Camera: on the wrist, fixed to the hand. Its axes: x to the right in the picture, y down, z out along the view.
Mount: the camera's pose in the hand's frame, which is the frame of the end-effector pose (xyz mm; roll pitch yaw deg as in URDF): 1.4 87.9 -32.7 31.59 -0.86 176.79
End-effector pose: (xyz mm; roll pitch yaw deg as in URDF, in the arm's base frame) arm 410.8 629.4 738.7 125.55 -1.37 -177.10
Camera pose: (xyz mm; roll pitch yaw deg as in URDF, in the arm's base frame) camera 410.3 653.9 829.2 -93.97 -0.74 5.47
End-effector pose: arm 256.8 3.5 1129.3 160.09 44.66 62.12
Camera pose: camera 340.4 8.6 1171.5 -131.81 -44.85 -113.21
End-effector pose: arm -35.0 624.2 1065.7 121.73 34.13 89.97
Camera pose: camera -16.6 676.9 1141.0 -91.90 -36.37 -87.02
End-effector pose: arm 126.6 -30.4 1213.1 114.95 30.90 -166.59
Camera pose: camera 77.0 -34.6 1292.6 -84.75 -33.42 15.97
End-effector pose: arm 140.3 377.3 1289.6 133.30 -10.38 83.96
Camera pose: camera 175.1 359.4 1374.8 -101.26 8.62 -93.18
